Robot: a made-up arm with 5 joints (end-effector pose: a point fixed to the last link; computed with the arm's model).
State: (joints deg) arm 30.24 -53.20 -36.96 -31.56 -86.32
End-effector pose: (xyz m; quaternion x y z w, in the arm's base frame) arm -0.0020 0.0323 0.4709 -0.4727 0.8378 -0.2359 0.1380
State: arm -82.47 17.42 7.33 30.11 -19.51
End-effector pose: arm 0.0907 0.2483 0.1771 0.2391 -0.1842 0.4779 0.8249
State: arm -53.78 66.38 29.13 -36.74 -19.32
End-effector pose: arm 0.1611 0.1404 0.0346 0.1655 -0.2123 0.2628 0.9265
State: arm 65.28 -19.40 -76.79 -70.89 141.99
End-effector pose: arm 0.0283 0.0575 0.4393 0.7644 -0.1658 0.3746 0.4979
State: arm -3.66 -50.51 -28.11 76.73 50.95
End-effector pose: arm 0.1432 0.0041 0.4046 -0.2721 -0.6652 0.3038 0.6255
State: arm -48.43 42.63 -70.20 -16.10 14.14
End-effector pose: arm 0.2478 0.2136 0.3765 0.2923 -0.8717 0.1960 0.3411
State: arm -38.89 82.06 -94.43 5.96 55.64
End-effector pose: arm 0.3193 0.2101 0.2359 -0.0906 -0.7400 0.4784 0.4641
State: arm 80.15 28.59 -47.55 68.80 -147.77
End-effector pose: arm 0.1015 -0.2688 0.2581 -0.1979 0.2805 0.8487 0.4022
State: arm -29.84 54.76 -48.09 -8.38 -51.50
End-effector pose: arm 0.3472 0.1651 0.2356 0.4808 -0.5327 -0.1475 0.6807
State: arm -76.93 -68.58 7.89 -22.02 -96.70
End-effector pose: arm 0.0643 0.0272 0.4508 0.9975 -0.0312 -0.0124 0.0623
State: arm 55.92 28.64 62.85 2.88 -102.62
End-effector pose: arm 0.1136 -0.0872 0.0779 -0.0160 0.0346 -0.9860 0.1621
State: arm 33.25 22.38 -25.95 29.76 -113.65
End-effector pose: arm 0.3004 -0.1617 0.2608 0.3509 -0.3953 -0.8194 0.2219
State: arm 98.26 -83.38 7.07 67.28 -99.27
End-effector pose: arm 0.0467 -0.0567 0.3701 -0.0252 0.7602 0.6391 0.1145
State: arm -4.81 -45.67 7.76 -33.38 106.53
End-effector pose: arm 0.1652 0.0077 0.4444 -0.7499 -0.6413 0.1320 0.0949
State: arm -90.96 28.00 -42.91 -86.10 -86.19
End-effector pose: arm 0.0545 0.2053 0.3954 -0.9954 0.0005 0.0017 0.0959
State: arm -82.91 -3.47 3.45 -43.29 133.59
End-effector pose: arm 0.0874 0.2373 0.3641 0.3726 0.8391 -0.3792 0.1149
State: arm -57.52 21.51 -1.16 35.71 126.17
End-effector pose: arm 0.1963 0.2170 0.1808 0.1587 0.2450 -0.9564 0.0075
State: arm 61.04 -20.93 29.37 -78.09 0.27
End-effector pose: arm 0.1412 -0.1563 0.3684 -0.4811 -0.8587 -0.0930 0.1502
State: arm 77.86 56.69 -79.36 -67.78 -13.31
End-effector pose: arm 0.1057 -0.2364 0.3718 0.5132 0.8582 -0.0029 0.0027
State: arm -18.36 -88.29 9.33 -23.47 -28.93
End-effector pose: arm 0.0093 -0.0172 0.4311 -0.4208 0.9007 -0.0126 0.1075
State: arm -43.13 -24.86 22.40 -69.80 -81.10
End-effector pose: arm 0.1800 0.1137 0.3911 0.8843 -0.4407 -0.0537 0.1445
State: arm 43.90 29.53 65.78 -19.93 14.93
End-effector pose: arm 0.1452 -0.0875 0.0794 -0.0598 -0.1123 -0.2714 0.9540
